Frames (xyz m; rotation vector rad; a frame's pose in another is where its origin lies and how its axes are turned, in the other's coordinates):
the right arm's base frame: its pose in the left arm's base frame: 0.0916 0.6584 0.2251 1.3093 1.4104 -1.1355
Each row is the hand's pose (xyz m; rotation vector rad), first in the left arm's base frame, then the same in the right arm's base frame.
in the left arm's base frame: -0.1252 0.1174 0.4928 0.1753 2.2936 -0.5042
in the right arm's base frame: -0.3554 -0.2466 0.4735 -1.0074 0.2226 -0.7417
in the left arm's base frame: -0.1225 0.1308 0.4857 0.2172 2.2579 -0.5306
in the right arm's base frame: -0.3460 -0.2432 0.4618 -0.9767 0.2023 -0.7065
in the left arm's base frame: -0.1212 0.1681 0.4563 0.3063 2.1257 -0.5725
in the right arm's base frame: -0.3100 -0.2391 0.4311 -0.9265 0.1238 -0.5895
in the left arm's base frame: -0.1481 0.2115 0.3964 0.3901 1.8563 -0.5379
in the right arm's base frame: -0.2412 -0.2614 0.4001 -0.9344 -0.0288 -0.3489
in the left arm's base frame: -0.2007 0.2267 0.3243 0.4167 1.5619 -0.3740
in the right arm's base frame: -0.1644 -0.3094 0.3986 -1.0425 -0.1714 -0.0526
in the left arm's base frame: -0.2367 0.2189 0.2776 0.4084 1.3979 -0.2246
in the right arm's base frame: -0.1180 -0.3429 0.4150 -1.1486 -0.2329 0.1344
